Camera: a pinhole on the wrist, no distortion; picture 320 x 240 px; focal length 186.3 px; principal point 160.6 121.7 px. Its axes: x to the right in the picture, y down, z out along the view. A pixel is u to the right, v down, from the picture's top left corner.
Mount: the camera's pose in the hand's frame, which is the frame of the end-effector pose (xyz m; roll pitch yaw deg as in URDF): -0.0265 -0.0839 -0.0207 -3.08 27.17 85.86
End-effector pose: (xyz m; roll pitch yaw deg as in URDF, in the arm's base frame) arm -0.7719 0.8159 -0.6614 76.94 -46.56 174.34
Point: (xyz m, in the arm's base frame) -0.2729 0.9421 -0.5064
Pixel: 270.1 198.7
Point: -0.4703 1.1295 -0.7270
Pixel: 136.4 208.2
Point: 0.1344 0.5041 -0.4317
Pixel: outside the picture
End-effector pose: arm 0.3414 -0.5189 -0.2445 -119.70 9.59 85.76
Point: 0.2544 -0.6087 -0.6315
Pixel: 252.6 125.3
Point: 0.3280 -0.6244 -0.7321
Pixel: 290.0 125.0
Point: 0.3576 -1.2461 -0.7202
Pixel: outside the picture
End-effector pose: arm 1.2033 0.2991 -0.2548 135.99 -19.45 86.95
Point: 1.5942 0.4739 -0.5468
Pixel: 115.5 74.5
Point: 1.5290 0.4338 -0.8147
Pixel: 30.2 115.2
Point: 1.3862 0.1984 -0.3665
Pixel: 195.0 189.0
